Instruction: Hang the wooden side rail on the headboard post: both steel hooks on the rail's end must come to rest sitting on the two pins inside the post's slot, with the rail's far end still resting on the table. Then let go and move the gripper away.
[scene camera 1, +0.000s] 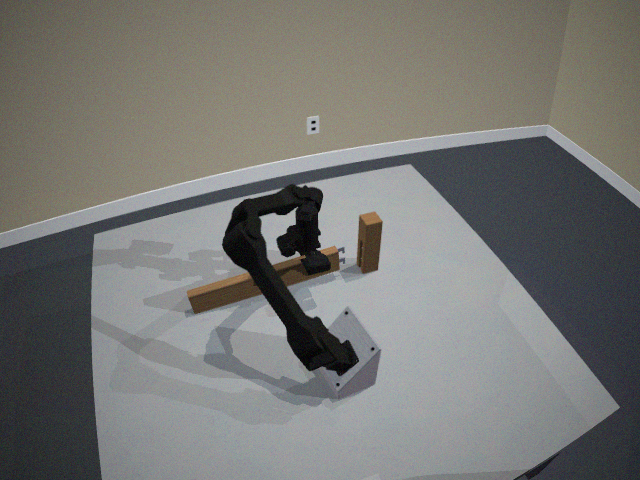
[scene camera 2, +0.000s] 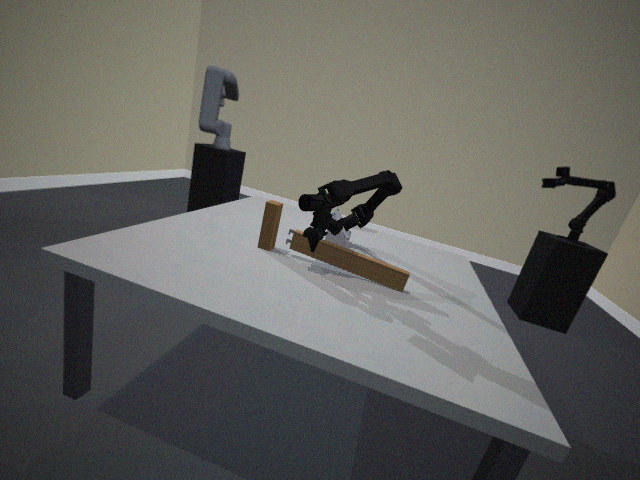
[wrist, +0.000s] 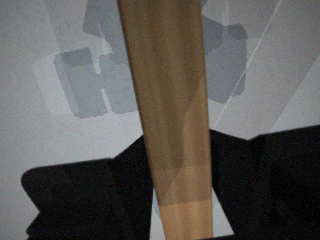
Labels:
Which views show the rail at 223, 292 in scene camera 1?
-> Scene camera 1, scene camera 2 and the wrist view: all of them.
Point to a headboard post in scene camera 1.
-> At 370, 224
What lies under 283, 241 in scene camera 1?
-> My gripper.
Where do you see my gripper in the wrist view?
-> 171, 132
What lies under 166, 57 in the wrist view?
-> A rail.

